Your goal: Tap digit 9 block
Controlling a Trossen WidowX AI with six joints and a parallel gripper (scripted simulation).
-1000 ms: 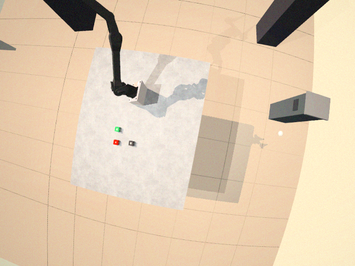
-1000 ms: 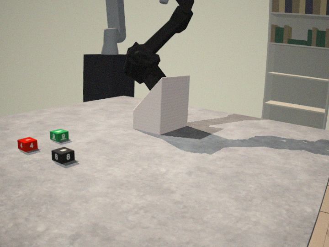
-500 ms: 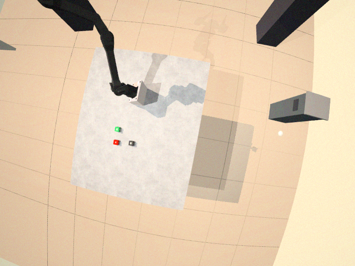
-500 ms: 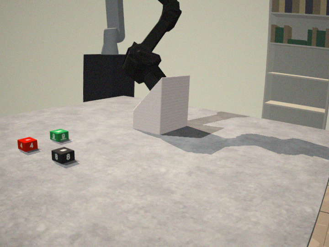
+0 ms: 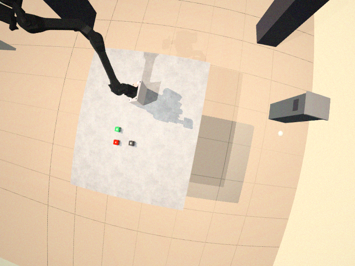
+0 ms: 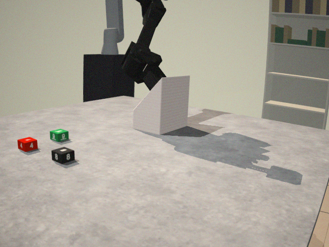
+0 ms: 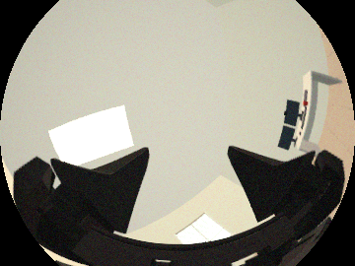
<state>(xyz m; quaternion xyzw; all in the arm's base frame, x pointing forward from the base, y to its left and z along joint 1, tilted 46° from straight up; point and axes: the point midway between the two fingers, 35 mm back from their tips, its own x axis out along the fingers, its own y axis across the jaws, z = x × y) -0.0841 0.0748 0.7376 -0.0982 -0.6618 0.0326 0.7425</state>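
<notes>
The green block lies 670 mm below my gripper tip, 400 mm ahead of it and 360 mm to the left of it. The rest, counted from my gripper tip: black block: 670 mm below, 490 mm ahead, 470 mm to the left; red block: 670 mm below, 490 mm ahead, 350 mm to the left.
</notes>
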